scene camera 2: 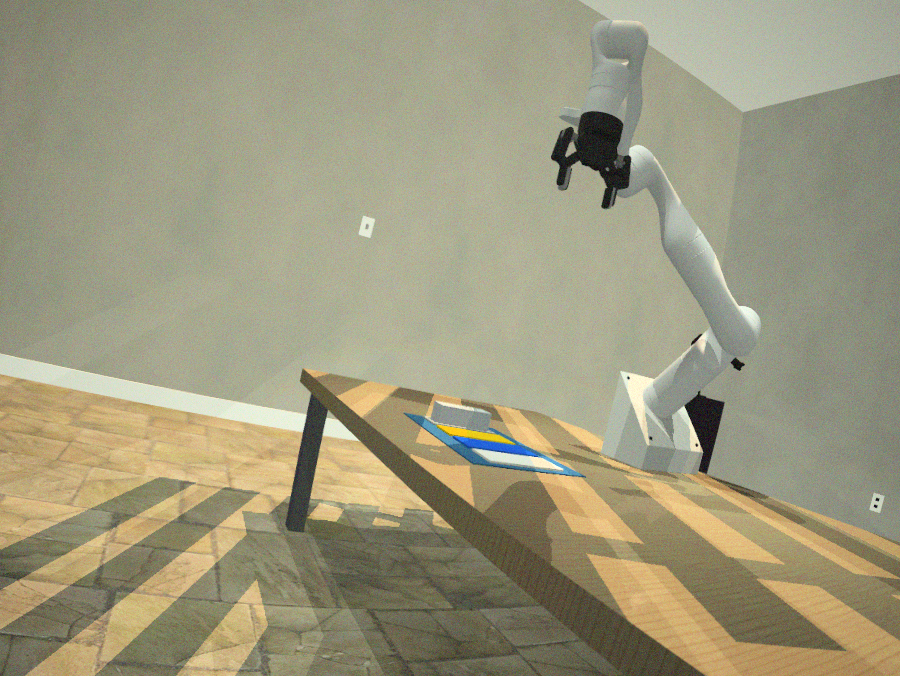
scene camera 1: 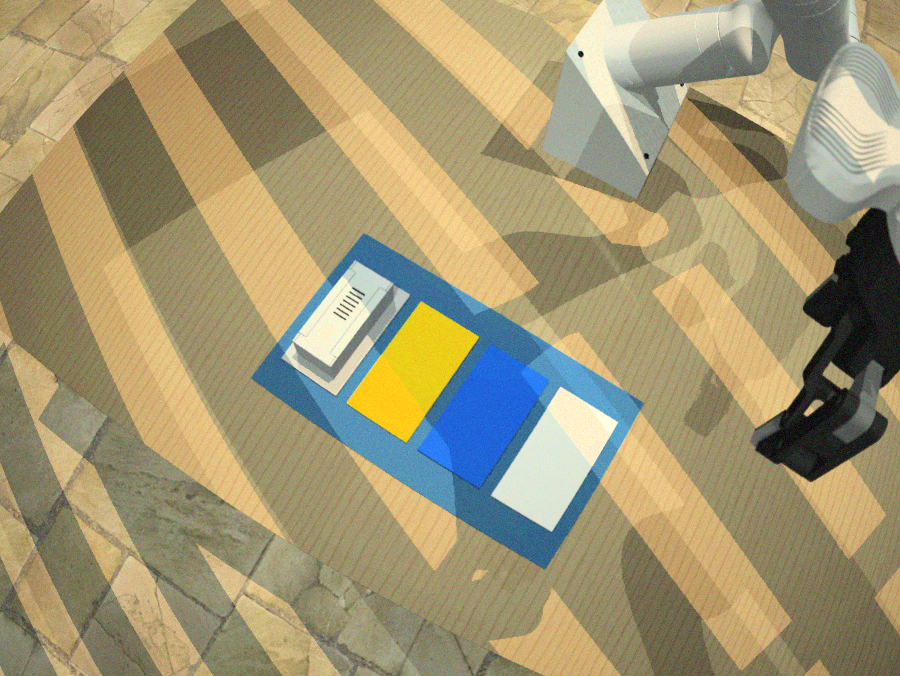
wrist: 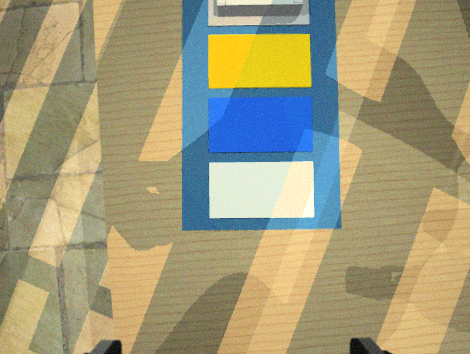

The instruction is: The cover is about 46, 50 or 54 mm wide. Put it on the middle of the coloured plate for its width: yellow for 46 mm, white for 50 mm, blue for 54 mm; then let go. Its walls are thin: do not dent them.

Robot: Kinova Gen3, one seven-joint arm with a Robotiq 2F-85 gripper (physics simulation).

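Places are measured from the arm's base along level axes (x ahead, y left, z up), in metres.
Pixels of known places: gripper, fingertip midpoint: [scene camera 2: 584, 199] [scene camera 1: 792, 377]; arm's base, link origin: [scene camera 2: 656, 402] [scene camera 1: 623, 57].
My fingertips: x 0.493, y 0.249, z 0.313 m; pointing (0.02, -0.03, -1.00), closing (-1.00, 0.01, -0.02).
Note:
For each thing: its top centre in the pictures, then the offset to it from my fingertips. "*": a spot on its surface instead. Level surfaces: height alone.
- cover, top centre: [scene camera 1: 342, 311] [scene camera 2: 463, 407] 0.034 m back, 0.361 m right, 0.420 m down
- light grey plate, surface spot: [scene camera 1: 311, 372] * 0.035 m ahead, 0.361 m right, 0.460 m down
- blue mat, surface height: 0.464 m down
- striped wooden table, surface height: 0.466 m down
The cover [scene camera 1: 341, 312] [scene camera 2: 460, 415] [wrist: 260, 10], a pale box with dark slots on top, sits upright on a light grey plate [scene camera 1: 311, 372] [wrist: 260, 21]. Its exact width cannot be told. Beside it in a row lie the yellow plate [scene camera 1: 413, 371] [scene camera 2: 476, 435] [wrist: 260, 61], the blue plate [scene camera 1: 483, 416] [scene camera 2: 498, 446] [wrist: 260, 124] and the white plate [scene camera 1: 555, 459] [scene camera 2: 516, 459] [wrist: 261, 189]. My gripper [scene camera 1: 785, 456] [scene camera 2: 584, 197] [wrist: 235, 346] is open and empty, high above the table, past the white-plate end of the row. The wrist view cuts off the cover's far part.
The plates lie on a blue mat [scene camera 1: 363, 243] [scene camera 2: 571, 472] [wrist: 195, 220] on the striped wooden table [scene camera 1: 407, 625] [scene camera 2: 618, 582] [wrist: 150, 315]. The arm's base [scene camera 1: 603, 138] [scene camera 2: 640, 436] stands on the table. The table's edge runs along the left side of the wrist view.

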